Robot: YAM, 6 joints.
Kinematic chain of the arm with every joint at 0, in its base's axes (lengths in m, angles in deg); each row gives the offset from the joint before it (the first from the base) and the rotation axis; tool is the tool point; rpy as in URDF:
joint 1: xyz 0 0 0.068 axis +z
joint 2: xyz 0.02 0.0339 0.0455 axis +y
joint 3: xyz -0.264 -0.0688 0 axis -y
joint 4: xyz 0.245 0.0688 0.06 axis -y
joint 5: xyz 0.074 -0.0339 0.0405 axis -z
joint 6: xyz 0.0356 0 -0.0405 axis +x
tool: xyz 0 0 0 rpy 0 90 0
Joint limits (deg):
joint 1: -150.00..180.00
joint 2: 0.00..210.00
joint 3: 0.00..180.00
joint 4: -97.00..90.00
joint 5: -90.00..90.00
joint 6: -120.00..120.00
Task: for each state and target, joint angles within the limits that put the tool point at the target. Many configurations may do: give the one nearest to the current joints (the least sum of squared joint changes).
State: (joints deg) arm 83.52 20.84 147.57 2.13 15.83 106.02
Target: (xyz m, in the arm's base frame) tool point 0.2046 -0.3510 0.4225
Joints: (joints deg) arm 118.41 0.48 114.27 -19.33 21.31 106.02
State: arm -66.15 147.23 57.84 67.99 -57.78 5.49
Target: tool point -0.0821 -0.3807 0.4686
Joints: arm -106.29 105.75 95.69 72.07 -51.87 5.49
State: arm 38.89 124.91 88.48 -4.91 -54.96 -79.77
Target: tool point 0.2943 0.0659 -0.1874
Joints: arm 7.52 170.36 75.28 -5.53 -48.89 -79.77
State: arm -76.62 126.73 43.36 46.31 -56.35 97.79
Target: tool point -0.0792 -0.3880 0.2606
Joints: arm -105.75 103.53 60.37 51.86 -54.86 97.79
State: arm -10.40 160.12 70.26 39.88 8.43 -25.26
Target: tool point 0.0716 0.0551 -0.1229
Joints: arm 33.91 164.20 25.28 28.19 -9.35 -25.26
